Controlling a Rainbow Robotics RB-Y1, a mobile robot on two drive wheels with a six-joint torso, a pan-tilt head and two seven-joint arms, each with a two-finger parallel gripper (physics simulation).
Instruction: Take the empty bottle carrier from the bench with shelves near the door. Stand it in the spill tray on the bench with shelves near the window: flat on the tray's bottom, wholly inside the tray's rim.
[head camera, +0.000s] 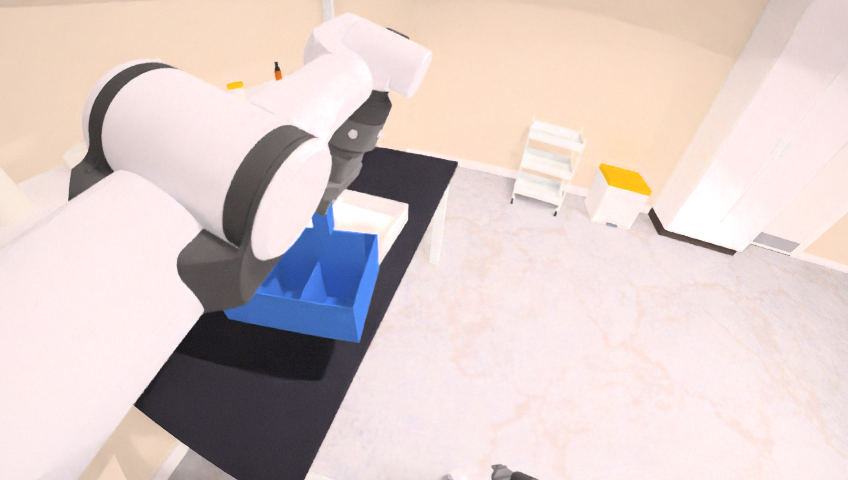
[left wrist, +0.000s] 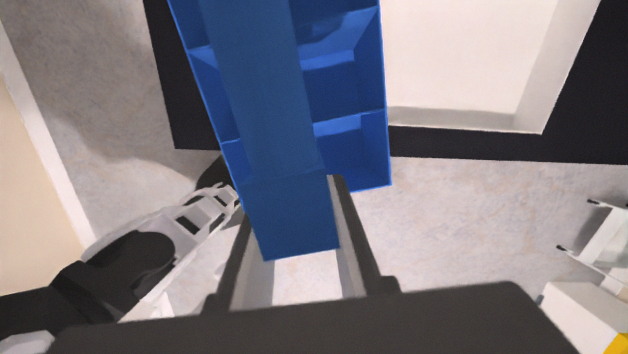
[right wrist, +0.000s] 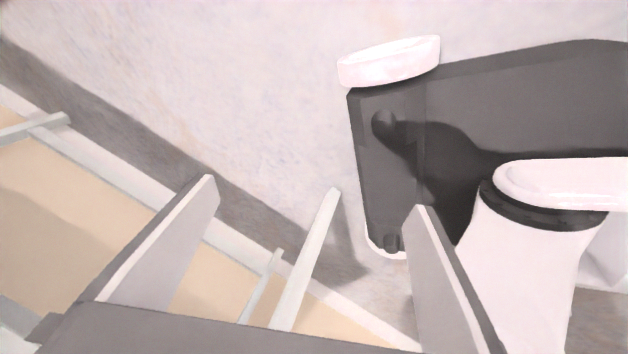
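Observation:
The blue bottle carrier is empty, with dividers and a raised central handle. My left gripper is shut on that handle. The carrier hangs roughly upright above the black bench, with its shadow on the bench top. The white spill tray lies on the bench, beyond the carrier in the head view and to its right in the left wrist view. The carrier and arm hide part of the tray. My right gripper is open and empty, low beside my base.
A white trolley, a white bin with a yellow lid and a tall white cabinet stand beyond the bench. An orange bottle stands behind my left arm. A white bench leg shows at the far corner.

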